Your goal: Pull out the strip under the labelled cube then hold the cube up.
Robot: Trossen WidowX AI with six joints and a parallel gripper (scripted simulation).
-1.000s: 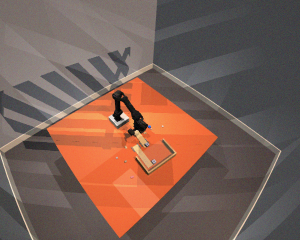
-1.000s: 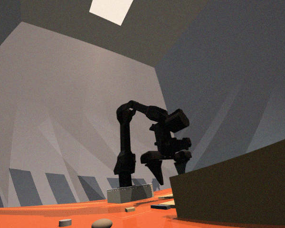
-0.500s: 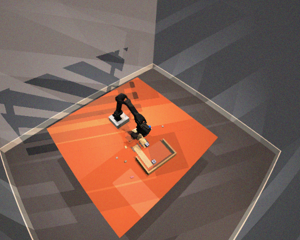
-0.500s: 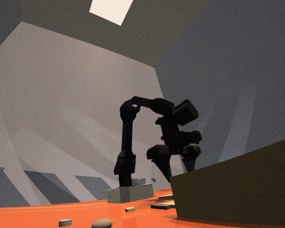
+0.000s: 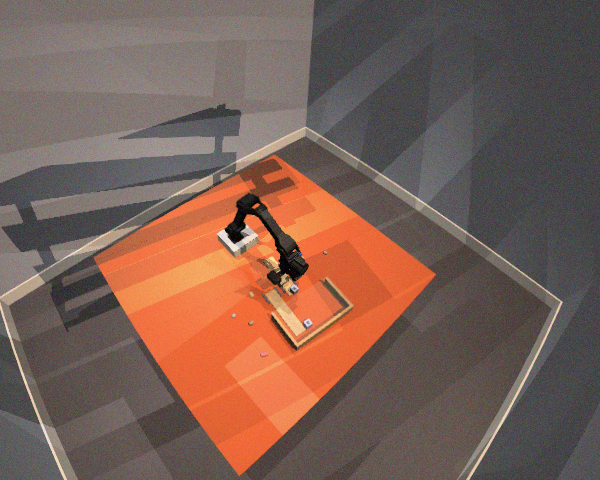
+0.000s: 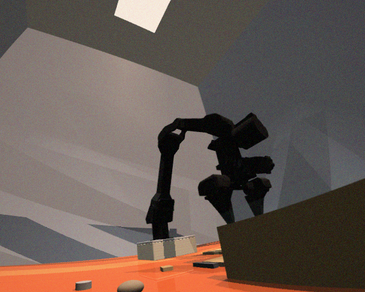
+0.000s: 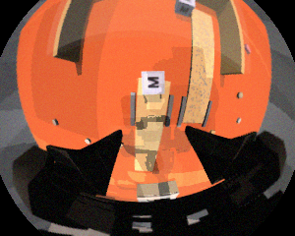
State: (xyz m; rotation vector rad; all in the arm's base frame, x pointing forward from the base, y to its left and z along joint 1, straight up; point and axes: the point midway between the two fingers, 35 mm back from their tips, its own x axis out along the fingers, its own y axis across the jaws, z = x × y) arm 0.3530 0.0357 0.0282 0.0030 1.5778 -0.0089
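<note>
The strip lies 50 mm below my gripper tip, 50 mm behind it and 10 mm to the left of it. Round my gripper tip: pink piece: 310 mm to the right, 200 mm ahead, 40 mm below; then blue piece: 170 mm to the left, 90 mm behind, 40 mm below.
</note>
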